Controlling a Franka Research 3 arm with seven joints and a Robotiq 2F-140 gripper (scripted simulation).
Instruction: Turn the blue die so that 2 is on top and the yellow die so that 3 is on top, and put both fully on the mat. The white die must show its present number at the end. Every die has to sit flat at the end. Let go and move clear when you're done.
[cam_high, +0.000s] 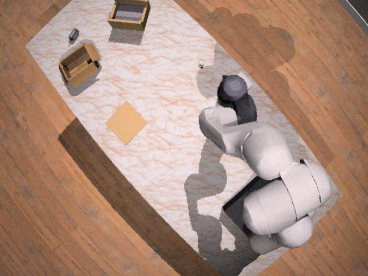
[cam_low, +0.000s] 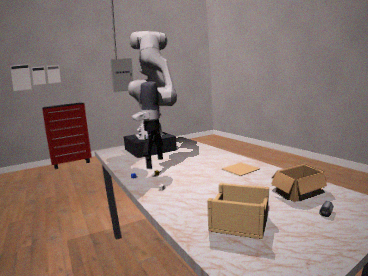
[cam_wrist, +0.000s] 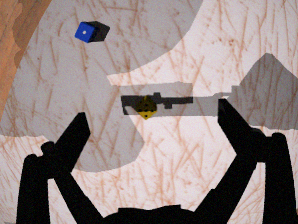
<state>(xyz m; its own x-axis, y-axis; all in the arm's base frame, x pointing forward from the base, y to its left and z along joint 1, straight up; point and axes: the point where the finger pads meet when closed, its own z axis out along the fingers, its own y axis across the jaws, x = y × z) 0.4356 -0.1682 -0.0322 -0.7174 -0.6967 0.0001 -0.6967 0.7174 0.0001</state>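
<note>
The yellow die is 10 mm ahead of my hand and 50 mm below it. Round my hand: white die (190 mm ahead, 60 mm to the right, 50 mm below); then blue die (20 mm behind, 110 mm to the right, 50 mm below); then tan mat (220 mm ahead, 370 mm to the left, 60 mm below).
</note>
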